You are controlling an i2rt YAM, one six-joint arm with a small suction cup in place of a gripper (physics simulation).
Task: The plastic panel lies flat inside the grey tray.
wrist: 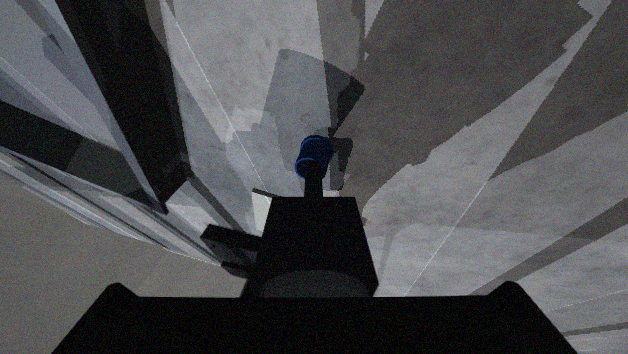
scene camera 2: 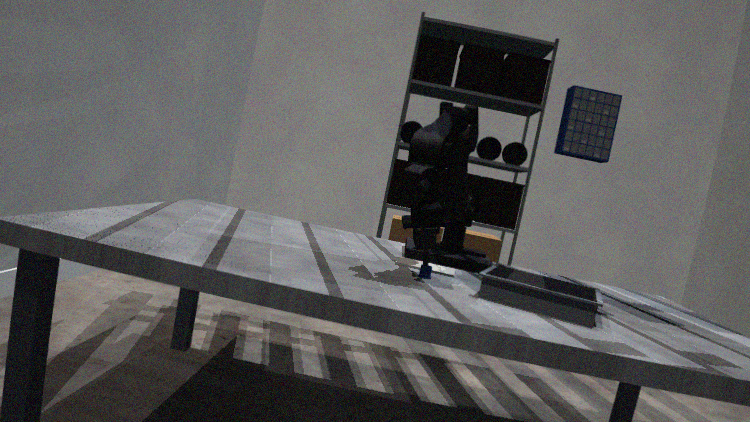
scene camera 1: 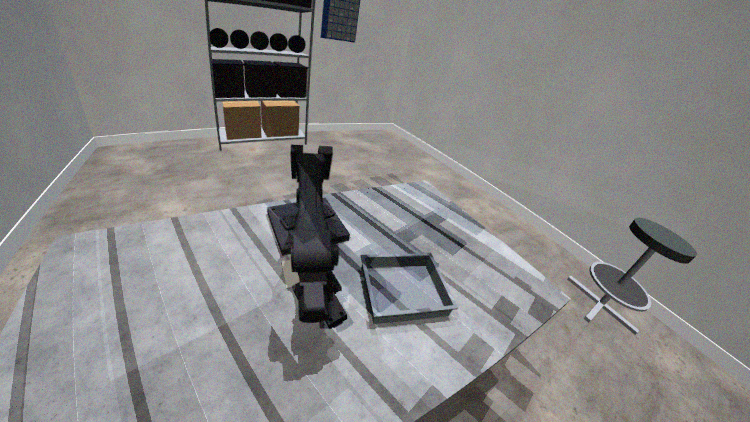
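Seen in the pictures: hand at its tool point: (wrist: 313,148); arm's base at its link origin: (scene camera 2: 450,250).
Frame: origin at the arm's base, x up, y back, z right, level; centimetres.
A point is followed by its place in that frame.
Note:
The pale plastic panel (scene camera 1: 288,271) {x -2.5, y -19.0, z 16.4 cm} (scene camera 2: 440,269) {x -2.5, y -23.5, z 7.8 cm} (wrist: 261,211) {x -2.5, y -24.0, z 5.4 cm} lies on the table near the arm's base, mostly hidden behind the arm. The grey tray (scene camera 1: 413,316) {x -1.1, y -51.9, z -5.2 cm} (scene camera 2: 537,300) {x -0.6, y -52.2, z -5.7 cm} (wrist: 120,90) {x 0.3, y -41.5, z 1.9 cm} stands to the right of the arm in the scene views; no panel shows inside it in scene camera 1. My gripper, a blue suction cup (scene camera 2: 425,272) (wrist: 314,156), is low over the table, beside the panel on the side away from the base. It looks empty, with the panel apart from it. Its tip is hidden in scene camera 1, and I cannot tell whether it touches the table.
The table (scene camera 1: 157,314) {x -3.0, y -16.7, z 52.8 cm} (scene camera 2: 262,286) {x -4.0, y -65.5, z 46.7 cm} carries the arm and tray, with striped shadows across it. A shelf rack (scene camera 2: 477,97) with boxes stands behind. A blue-framed wall panel (scene camera 1: 340,20) (scene camera 2: 590,123) hangs beside it. A stool (scene camera 1: 662,240) stands right of the table.

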